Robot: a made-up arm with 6 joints. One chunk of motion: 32 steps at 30 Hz.
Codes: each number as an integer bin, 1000 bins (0 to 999) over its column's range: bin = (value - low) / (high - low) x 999, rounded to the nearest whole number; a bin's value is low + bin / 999 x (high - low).
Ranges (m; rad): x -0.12..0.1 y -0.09..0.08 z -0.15..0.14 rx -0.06..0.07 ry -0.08..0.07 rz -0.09..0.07
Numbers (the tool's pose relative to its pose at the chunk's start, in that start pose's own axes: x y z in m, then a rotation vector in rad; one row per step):
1: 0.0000 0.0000 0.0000 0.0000 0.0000 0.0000
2: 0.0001 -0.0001 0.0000 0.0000 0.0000 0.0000
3: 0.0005 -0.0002 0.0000 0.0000 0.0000 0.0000
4: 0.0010 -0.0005 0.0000 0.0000 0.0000 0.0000
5: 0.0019 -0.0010 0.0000 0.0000 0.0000 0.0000
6: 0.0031 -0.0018 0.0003 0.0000 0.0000 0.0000
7: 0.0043 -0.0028 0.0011 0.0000 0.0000 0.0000
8: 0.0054 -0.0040 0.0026 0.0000 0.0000 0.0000
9: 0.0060 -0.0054 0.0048 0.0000 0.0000 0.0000
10: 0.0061 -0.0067 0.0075 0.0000 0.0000 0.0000
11: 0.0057 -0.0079 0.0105 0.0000 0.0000 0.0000
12: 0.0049 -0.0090 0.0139 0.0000 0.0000 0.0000
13: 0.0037 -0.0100 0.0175 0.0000 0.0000 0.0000
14: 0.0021 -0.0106 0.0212 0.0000 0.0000 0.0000
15: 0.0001 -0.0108 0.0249 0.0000 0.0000 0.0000
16: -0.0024 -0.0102 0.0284 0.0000 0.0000 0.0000
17: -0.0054 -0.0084 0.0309 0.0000 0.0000 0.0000
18: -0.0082 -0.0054 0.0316 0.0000 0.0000 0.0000
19: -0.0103 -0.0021 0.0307 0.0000 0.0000 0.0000
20: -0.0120 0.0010 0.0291 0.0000 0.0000 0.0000
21: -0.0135 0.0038 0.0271 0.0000 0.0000 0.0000
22: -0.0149 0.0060 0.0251 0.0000 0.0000 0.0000
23: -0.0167 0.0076 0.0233 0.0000 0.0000 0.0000
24: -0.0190 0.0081 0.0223 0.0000 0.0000 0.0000
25: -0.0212 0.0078 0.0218 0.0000 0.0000 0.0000
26: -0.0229 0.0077 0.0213 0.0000 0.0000 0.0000
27: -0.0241 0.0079 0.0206 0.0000 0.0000 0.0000
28: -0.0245 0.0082 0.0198 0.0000 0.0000 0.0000
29: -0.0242 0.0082 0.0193 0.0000 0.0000 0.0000
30: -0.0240 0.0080 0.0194 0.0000 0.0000 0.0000
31: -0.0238 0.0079 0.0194 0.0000 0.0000 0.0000
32: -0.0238 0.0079 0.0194 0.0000 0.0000 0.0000
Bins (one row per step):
1: 545 529 517 461 533 562
2: 545 528 517 461 533 562
3: 547 528 517 461 533 562
4: 549 526 517 461 533 562
5: 554 523 517 461 533 562
6: 559 518 518 461 533 562
7: 564 512 521 461 533 562
8: 569 505 526 461 533 562
9: 572 497 533 461 533 562
10: 573 490 543 461 533 562
11: 571 482 553 461 533 562
12: 567 476 565 461 533 562
13: 562 470 577 461 533 562
14: 554 467 590 461 533 562
15: 545 465 603 461 533 562
16: 534 469 615 461 533 562
17: 520 480 623 461 533 562
18: 508 497 626 461 533 562
19: 498 517 622 461 533 562
20: 490 535 617 461 533 562
21: 484 551 610 461 533 562
22: 477 564 603 461 533 562
23: 469 574 597 461 533 562
24: 459 576 594 461 533 562
25: 449 575 592 461 533 562
26: 441 574 590 461 533 562
27: 435 575 588 461 533 562
28: 434 577 585 461 533 562
29: 435 577 583 461 533 562
30: 436 576 584 461 533 562
31: 437 575 584 461 533 562
32: 437 575 584 461 533 562

